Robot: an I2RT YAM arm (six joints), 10 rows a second.
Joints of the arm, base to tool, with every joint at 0 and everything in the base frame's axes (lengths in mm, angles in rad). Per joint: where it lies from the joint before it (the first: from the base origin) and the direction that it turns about. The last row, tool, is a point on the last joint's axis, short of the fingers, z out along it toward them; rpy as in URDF.
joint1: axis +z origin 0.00 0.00 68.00
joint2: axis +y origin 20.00 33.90 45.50
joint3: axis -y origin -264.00 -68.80 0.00
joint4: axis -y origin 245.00 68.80 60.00
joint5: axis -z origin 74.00 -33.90 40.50
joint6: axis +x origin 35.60 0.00 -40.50
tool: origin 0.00 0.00 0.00 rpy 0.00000 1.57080 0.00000
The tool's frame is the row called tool.
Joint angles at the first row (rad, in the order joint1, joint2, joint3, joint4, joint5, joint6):
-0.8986 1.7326 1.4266 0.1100 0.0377 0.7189
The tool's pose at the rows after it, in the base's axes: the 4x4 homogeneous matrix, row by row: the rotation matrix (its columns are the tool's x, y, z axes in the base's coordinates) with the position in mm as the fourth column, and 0 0 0 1 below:
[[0.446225, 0.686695, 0.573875, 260.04], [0.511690, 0.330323, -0.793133, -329.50], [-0.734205, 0.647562, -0.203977, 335.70], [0, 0, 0, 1]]
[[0.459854, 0.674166, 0.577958, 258.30], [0.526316, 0.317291, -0.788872, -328.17], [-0.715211, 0.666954, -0.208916, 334.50], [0, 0, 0, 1]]
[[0.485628, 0.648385, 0.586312, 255.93], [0.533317, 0.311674, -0.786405, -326.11], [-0.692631, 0.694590, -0.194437, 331.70], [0, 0, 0, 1]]
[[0.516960, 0.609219, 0.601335, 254.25], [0.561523, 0.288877, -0.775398, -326.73], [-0.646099, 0.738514, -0.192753, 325.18], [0, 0, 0, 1]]
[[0.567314, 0.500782, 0.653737, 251.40], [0.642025, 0.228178, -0.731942, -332.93], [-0.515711, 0.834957, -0.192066, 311.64], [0, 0, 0, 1]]
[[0.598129, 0.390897, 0.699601, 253.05], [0.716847, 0.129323, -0.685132, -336.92], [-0.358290, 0.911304, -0.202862, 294.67], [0, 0, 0, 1]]
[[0.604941, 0.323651, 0.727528, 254.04], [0.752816, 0.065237, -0.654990, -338.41], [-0.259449, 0.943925, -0.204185, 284.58], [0, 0, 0, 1]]
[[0.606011, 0.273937, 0.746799, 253.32], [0.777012, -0.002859, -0.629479, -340.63], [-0.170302, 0.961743, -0.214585, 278.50], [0, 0, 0, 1]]
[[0.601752, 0.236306, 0.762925, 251.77], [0.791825, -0.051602, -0.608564, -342.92], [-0.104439, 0.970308, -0.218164, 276.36], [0, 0, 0, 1]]
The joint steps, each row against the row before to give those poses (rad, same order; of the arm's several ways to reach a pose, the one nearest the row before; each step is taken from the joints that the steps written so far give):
-0.0003 -0.0067 -0.0054 -0.0109 0.0069 0.0132
-0.0019 -0.0075 -0.0113 -0.0012 -0.0078 0.0263
-0.0023 -0.0117 -0.0309 0.0340 -0.0103 0.0337
-0.0063 0.0003 -0.0263 0.0285 -0.0247 0.0603
-0.0221 0.0196 -0.0317 0.0512 -0.0899 0.1478
-0.0087 0.0292 -0.0289 0.0450 -0.0737 0.1622
-0.0039 0.0167 -0.0199 0.0335 -0.0448 0.0964
-0.0076 0.0118 -0.0051 0.0041 -0.0388 0.0817
-0.0089 0.0066 0.0016 -0.0010 -0.0348 0.0587

